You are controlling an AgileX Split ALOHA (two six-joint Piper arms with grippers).
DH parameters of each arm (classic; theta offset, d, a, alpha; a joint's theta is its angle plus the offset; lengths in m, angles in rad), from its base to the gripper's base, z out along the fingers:
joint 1: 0 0.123 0 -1.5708
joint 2: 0.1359 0 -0.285 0
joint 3: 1.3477 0 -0.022 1.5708
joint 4: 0 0.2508 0 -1.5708
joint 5: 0 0 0.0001 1.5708
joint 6: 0 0.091 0 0
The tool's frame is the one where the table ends.
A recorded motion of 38 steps. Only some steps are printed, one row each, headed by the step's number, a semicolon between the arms.
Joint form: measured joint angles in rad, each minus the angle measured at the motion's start. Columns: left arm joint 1, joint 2, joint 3, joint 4, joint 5, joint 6; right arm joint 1, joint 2, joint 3, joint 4, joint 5, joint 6.
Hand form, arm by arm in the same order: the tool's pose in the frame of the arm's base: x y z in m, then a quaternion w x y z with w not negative. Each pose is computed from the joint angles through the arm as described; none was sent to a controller.
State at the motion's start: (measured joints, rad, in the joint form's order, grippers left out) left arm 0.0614 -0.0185 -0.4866 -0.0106 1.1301 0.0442; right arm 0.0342 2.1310 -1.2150 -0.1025 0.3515 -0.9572
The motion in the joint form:
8: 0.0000 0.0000 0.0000 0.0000 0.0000 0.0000; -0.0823 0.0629 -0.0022 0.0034 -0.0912 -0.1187
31: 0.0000 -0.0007 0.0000 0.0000 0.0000 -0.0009; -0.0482 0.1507 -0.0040 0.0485 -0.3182 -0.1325
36: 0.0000 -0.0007 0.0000 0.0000 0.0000 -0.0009; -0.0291 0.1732 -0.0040 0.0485 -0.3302 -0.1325
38: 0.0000 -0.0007 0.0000 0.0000 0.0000 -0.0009; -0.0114 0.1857 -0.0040 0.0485 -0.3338 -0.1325
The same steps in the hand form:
8: -0.0091 -0.0014 0.2680 0.49342 -0.00708 0.86951 0.02078; 0.4078 -0.0220 0.0658 0.16462 -0.51858 0.82887 -0.13022
31: -0.0092 -0.0014 0.2679 0.49373 -0.00746 0.86934 0.02058; 0.4207 -0.0061 0.0394 0.23168 -0.51407 0.81168 -0.15244
36: -0.0092 -0.0014 0.2679 0.49373 -0.00746 0.86934 0.02058; 0.4197 0.0020 0.0305 0.22904 -0.52267 0.80789 -0.14724
38: -0.0092 -0.0014 0.2679 0.49373 -0.00746 0.86934 0.02058; 0.4187 0.0095 0.0255 0.22675 -0.53048 0.80422 -0.14285

